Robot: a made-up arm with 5 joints. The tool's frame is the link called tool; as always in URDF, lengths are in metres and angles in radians. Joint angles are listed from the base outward.
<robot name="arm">
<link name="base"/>
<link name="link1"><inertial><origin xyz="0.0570 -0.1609 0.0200"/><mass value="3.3"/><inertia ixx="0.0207" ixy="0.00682" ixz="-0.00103" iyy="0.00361" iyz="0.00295" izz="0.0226"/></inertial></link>
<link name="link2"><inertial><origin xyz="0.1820 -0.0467 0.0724"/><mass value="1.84"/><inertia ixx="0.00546" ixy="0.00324" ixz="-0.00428" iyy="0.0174" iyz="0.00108" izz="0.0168"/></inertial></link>
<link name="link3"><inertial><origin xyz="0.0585 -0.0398 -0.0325"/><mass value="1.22"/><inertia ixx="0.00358" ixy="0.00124" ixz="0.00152" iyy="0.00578" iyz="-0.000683" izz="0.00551"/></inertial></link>
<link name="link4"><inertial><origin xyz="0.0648 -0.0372 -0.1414"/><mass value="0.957"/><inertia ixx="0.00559" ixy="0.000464" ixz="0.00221" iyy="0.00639" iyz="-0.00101" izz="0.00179"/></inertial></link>
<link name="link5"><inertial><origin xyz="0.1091 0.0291 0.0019"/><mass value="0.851"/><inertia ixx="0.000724" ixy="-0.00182" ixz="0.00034" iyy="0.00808" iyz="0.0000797" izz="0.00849"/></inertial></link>
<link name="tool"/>
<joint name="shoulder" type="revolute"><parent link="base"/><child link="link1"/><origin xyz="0 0 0.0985"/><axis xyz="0 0 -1"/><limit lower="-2.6" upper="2.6"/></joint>
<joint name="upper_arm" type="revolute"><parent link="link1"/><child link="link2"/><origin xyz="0.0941 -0.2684 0.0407"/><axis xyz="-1 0 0"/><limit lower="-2.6" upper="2.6"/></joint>
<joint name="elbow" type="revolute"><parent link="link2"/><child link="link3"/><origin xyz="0.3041 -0.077 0.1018"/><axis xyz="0 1 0"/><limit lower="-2.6" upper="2.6"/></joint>
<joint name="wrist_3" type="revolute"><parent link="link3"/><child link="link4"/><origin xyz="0.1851 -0.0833 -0.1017"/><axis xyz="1 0 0"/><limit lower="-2.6" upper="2.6"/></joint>
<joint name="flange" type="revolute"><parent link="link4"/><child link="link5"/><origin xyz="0.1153 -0.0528 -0.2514"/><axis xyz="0 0 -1"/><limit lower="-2.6" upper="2.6"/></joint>
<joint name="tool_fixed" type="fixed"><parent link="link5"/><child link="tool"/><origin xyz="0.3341 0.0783 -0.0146"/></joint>
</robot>
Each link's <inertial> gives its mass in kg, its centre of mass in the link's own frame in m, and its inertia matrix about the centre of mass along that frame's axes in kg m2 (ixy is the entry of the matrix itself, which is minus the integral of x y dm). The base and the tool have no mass. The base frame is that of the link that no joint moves.
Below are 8 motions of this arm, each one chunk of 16 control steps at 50 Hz.
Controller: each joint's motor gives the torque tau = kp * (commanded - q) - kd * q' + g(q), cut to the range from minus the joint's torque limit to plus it. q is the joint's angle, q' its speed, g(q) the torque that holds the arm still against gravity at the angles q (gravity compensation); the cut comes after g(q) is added. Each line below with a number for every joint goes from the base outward.
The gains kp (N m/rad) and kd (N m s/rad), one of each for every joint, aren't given. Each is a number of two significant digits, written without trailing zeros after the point. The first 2 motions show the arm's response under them.
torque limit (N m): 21 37 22 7.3 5.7
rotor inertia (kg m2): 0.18 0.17 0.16 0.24 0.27
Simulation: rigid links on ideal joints. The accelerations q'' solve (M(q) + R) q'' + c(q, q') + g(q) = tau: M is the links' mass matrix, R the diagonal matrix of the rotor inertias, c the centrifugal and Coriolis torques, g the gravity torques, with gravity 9.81 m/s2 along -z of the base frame. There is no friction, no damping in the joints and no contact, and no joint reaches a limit. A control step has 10 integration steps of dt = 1/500 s. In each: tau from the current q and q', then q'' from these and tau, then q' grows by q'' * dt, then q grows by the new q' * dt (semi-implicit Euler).
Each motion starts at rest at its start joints. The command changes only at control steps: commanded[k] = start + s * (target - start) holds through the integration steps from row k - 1 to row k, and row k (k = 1, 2, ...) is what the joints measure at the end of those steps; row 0 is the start. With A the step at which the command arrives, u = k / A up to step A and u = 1 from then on. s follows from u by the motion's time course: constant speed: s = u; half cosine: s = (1 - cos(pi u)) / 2; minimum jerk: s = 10 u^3 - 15 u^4 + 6 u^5; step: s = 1 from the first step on.
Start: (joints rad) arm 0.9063 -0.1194 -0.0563 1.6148 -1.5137
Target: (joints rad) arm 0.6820 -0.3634 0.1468 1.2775 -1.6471
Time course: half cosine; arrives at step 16
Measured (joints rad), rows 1 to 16:
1: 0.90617 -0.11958 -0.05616 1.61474 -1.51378
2: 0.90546 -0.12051 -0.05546 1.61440 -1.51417
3: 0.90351 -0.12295 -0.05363 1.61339 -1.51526
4: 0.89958 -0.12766 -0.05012 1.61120 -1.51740
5: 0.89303 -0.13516 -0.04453 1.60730 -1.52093
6: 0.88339 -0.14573 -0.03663 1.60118 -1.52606
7: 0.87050 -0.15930 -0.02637 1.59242 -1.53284
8: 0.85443 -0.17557 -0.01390 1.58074 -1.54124
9: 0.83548 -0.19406 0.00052 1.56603 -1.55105
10: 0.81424 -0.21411 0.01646 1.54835 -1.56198
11: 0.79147 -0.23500 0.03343 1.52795 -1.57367
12: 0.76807 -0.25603 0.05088 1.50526 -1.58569
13: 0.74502 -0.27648 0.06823 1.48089 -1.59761
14: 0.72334 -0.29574 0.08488 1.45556 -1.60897
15: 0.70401 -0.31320 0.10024 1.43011 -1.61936
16: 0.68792 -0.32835 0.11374 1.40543 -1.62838
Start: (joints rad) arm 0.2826 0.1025 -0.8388 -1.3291 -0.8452
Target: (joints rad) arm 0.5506 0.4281 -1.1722 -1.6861 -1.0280
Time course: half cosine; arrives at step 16
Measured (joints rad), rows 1 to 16:
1: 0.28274 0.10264 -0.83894 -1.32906 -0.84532
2: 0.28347 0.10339 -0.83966 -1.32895 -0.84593
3: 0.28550 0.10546 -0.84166 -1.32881 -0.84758
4: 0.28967 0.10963 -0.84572 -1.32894 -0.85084
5: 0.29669 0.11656 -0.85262 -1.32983 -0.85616
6: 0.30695 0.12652 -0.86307 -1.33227 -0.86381
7: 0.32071 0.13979 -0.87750 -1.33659 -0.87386
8: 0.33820 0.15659 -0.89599 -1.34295 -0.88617
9: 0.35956 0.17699 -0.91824 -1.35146 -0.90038
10: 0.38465 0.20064 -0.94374 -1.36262 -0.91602
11: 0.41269 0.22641 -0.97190 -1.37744 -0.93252
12: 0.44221 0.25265 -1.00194 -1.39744 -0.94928
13: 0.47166 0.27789 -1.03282 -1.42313 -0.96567
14: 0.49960 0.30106 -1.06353 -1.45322 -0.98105
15: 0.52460 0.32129 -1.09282 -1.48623 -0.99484
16: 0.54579 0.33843 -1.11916 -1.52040 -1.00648
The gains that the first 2 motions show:
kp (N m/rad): 590 64 140 51 82
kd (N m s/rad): 32 5.4 11 7.1 6.1
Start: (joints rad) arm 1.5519 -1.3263 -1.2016 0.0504 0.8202
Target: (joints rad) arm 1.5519 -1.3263 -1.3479 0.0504 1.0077
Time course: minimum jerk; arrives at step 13
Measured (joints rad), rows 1 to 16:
1: 1.55189 -1.32631 -1.20165 0.05040 0.82024
2: 1.55180 -1.32636 -1.20203 0.05044 0.82060
3: 1.55152 -1.32653 -1.20333 0.05056 0.82190
4: 1.55094 -1.32688 -1.20625 0.05082 0.82503
5: 1.55002 -1.32746 -1.21142 0.05127 0.83095
6: 1.54878 -1.32826 -1.21922 0.05191 0.84041
7: 1.54739 -1.32923 -1.22968 0.05272 0.85375
8: 1.54603 -1.33026 -1.24246 0.05362 0.87082
9: 1.54495 -1.33124 -1.25689 0.05447 0.89090
10: 1.54439 -1.33203 -1.27207 0.05517 0.91280
11: 1.54450 -1.33254 -1.28703 0.05558 0.93501
12: 1.54536 -1.33268 -1.30086 0.05560 0.95596
13: 1.54690 -1.33244 -1.31292 0.05521 0.97433
14: 1.54891 -1.33185 -1.32304 0.05442 0.98929
15: 1.55114 -1.33096 -1.33136 0.05334 1.00064
16: 1.55333 -1.32984 -1.33812 0.05205 1.00858

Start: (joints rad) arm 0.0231 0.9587 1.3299 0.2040 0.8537
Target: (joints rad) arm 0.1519 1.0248 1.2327 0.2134 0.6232
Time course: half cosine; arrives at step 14
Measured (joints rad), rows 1 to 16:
1: 0.02326 0.95881 1.32973 0.20404 0.85353
2: 0.02405 0.95934 1.32892 0.20418 0.85266
3: 0.02608 0.96064 1.32694 0.20450 0.85030
4: 0.02991 0.96294 1.32344 0.20498 0.84561
5: 0.03588 0.96636 1.31829 0.20558 0.83792
6: 0.04411 0.97082 1.31158 0.20623 0.82681
7: 0.05449 0.97613 1.30360 0.20687 0.81217
8: 0.06666 0.98204 1.29475 0.20743 0.79423
9: 0.08011 0.98821 1.28550 0.20789 0.77353
10: 0.09420 0.99433 1.27634 0.20823 0.75088
11: 0.10823 1.00009 1.26776 0.20844 0.72731
12: 0.12145 1.00519 1.26020 0.20855 0.70393
13: 0.13315 1.00941 1.25404 0.20856 0.68195
14: 0.14272 1.01255 1.24957 0.20852 0.66248
15: 0.14978 1.01460 1.24678 0.20846 0.64640
16: 0.15441 1.01576 1.24528 0.20852 0.63402

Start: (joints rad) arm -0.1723 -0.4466 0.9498 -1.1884 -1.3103
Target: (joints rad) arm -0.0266 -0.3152 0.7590 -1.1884 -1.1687
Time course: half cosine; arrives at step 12
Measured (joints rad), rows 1 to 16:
1: -0.17208 -0.44663 0.94944 -1.18835 -1.31018
2: -0.17100 -0.44671 0.94774 -1.18814 -1.30955
3: -0.16819 -0.44677 0.94354 -1.18765 -1.30777
4: -0.16287 -0.44659 0.93601 -1.18684 -1.30415
5: -0.15458 -0.44580 0.92480 -1.18572 -1.29812
6: -0.14321 -0.44394 0.91011 -1.18434 -1.28936
7: -0.12906 -0.44052 0.89256 -1.18278 -1.27785
8: -0.11276 -0.43511 0.87311 -1.18116 -1.26391
9: -0.09523 -0.42735 0.85293 -1.17966 -1.24818
10: -0.07755 -0.41709 0.83328 -1.17845 -1.23155
11: -0.06087 -0.40436 0.81540 -1.17773 -1.21508
12: -0.04629 -0.38944 0.80045 -1.17769 -1.19986
13: -0.03462 -0.37293 0.78905 -1.17841 -1.18688
14: -0.02606 -0.35570 0.78096 -1.17979 -1.17667
15: -0.02035 -0.33874 0.77542 -1.18169 -1.16933
16: -0.01705 -0.32293 0.77162 -1.18393 -1.16462

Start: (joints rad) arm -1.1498 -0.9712 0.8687 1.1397 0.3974
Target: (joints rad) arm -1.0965 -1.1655 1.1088 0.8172 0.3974
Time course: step
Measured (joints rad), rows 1 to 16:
1: -1.14536 -0.98040 0.87768 1.13300 0.39644
2: -1.13486 -1.00184 0.90188 1.11510 0.39415
3: -1.12246 -1.02914 0.93511 1.08894 0.39177
4: -1.11111 -1.05768 0.97148 1.05841 0.39021
5: -1.10234 -1.08470 1.00696 1.02637 0.38979
6: -1.09655 -1.10875 1.03898 0.99486 0.39047
7: -1.09346 -1.12916 1.06614 0.96529 0.39200
8: -1.09243 -1.14574 1.08788 0.93848 0.39404
9: -1.09273 -1.15860 1.10425 0.91490 0.39624
10: -1.09371 -1.16801 1.11570 0.89465 0.39831
11: -1.09489 -1.17437 1.12292 0.87767 0.40004
12: -1.09598 -1.17814 1.12672 0.86369 0.40131
13: -1.09681 -1.17983 1.12792 0.85241 0.40209
14: -1.09733 -1.17990 1.12728 0.84344 0.40240
15: -1.09759 -1.17880 1.12544 0.83644 0.40231
16: -1.09762 -1.17693 1.12296 0.83104 0.40191

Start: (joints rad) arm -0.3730 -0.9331 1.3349 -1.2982 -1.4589
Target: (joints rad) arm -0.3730 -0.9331 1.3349 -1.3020 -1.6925
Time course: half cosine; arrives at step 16
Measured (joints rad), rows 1 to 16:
1: -0.37300 -0.93311 1.33489 -1.29820 -1.45902
2: -0.37300 -0.93315 1.33486 -1.29820 -1.45967
3: -0.37299 -0.93324 1.33480 -1.29820 -1.46144
4: -0.37299 -0.93343 1.33469 -1.29821 -1.46500
5: -0.37299 -0.93371 1.33455 -1.29823 -1.47091
6: -0.37300 -0.93408 1.33439 -1.29828 -1.47958
7: -0.37302 -0.93452 1.33424 -1.29834 -1.49121
8: -0.37305 -0.93501 1.33410 -1.29843 -1.50577
9: -0.37308 -0.93549 1.33401 -1.29855 -1.52299
10: -0.37312 -0.93593 1.33398 -1.29869 -1.54240
11: -0.37315 -0.93626 1.33401 -1.29885 -1.56338
12: -0.37318 -0.93646 1.33411 -1.29904 -1.58515
13: -0.37319 -0.93647 1.33426 -1.29926 -1.60689
14: -0.37320 -0.93628 1.33446 -1.29950 -1.62773
15: -0.37319 -0.93588 1.33470 -1.29978 -1.64682
16: -0.37316 -0.93527 1.33495 -1.30008 -1.66338

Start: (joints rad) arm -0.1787 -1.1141 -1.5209 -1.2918 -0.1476
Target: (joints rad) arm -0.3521 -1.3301 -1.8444 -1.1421 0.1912
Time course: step
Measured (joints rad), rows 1 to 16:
1: -0.18481 -1.11970 -1.54496 -1.28403 -0.14433
2: -0.20052 -1.13277 -1.60252 -1.26798 -0.13449
3: -0.22082 -1.14893 -1.66641 -1.25155 -0.11611
4: -0.24301 -1.16622 -1.72289 -1.23776 -0.08809
5: -0.26617 -1.18401 -1.76786 -1.22698 -0.05004
6: -0.28882 -1.20224 -1.79991 -1.21818 -0.00307
7: -0.30924 -1.22118 -1.82003 -1.21009 0.04639
8: -0.32662 -1.24090 -1.83090 -1.20198 0.09235
9: -0.34071 -1.26120 -1.83535 -1.19360 0.13146
10: -0.35158 -1.28169 -1.83579 -1.18501 0.16282
11: -0.35951 -1.30186 -1.83410 -1.17647 0.18628
12: -0.36485 -1.32124 -1.83169 -1.16836 0.20186
13: -0.36799 -1.33930 -1.82940 -1.16101 0.21053
14: -0.36938 -1.35559 -1.82769 -1.15466 0.21398
15: -0.36942 -1.36971 -1.82679 -1.14947 0.21381
16: -0.36848 -1.38140 -1.82675 -1.14549 0.21141

